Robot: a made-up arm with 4 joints.
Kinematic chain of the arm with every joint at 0, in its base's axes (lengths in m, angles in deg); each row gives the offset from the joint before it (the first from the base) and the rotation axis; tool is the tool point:
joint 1: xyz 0 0 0.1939 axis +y
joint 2: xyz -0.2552 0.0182 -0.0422 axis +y
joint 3: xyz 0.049 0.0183 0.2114 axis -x
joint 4: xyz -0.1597 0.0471 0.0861 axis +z
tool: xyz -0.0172 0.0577 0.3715
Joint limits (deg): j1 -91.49..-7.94 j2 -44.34..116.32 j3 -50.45..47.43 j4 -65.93..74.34
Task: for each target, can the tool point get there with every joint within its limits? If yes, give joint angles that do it. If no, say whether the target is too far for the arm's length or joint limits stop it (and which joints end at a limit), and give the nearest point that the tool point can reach.
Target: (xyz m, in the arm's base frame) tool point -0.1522 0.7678 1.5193
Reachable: no: too far | nearest point -0.2049 0.2865 0.7396 | short by 0.918 m
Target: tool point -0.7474 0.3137 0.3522
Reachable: yes | joints -21.03 -30.61 23.11 -28.19
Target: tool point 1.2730 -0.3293 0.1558
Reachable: no: too far | nearest point 0.4563 -0.0944 0.1802 | short by 0.850 m
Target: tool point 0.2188 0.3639 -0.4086
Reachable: no: joint limits stop it (at a limit: joint 1, joint 2, joint 3) | nearest point -0.1579 0.4329 -0.4954 | short by 0.393 m
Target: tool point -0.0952 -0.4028 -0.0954
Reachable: no: joint limits stop it (at a limit: joint 1, joint 3, joint 4) | nearest point -0.4998 -0.2870 -0.1945 | short by 0.432 m
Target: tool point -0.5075 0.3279 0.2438
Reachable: yes | joints -80.78 35.49 26.06 10.66
